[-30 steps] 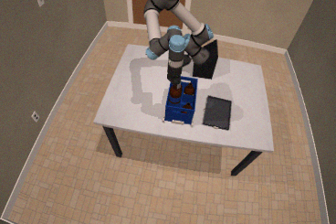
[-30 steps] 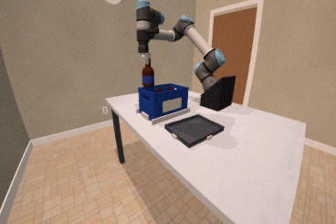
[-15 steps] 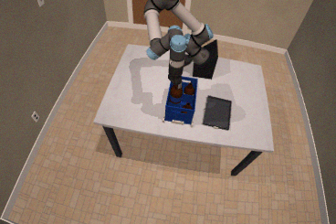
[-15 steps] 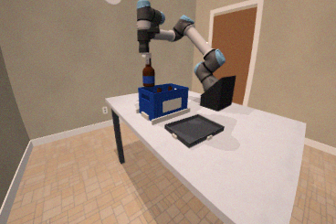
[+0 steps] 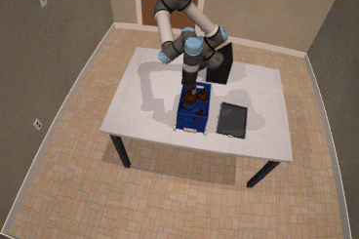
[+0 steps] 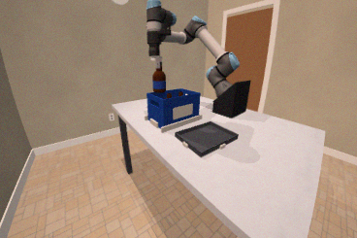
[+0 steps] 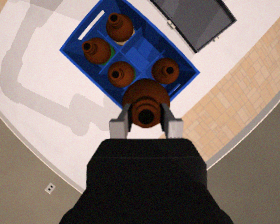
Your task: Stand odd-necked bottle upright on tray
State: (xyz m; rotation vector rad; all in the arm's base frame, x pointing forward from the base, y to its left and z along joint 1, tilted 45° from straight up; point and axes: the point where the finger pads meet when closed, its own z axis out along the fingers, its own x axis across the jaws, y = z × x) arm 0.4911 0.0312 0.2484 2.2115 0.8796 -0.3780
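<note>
Right now my hand is 7 cm above the bottle. From my hand the other things lie so: dark tray: 7 cm behind, 31 cm to the left, 33 cm below; then blue crate: 8 cm behind, 3 cm to the left, 26 cm below.
</note>
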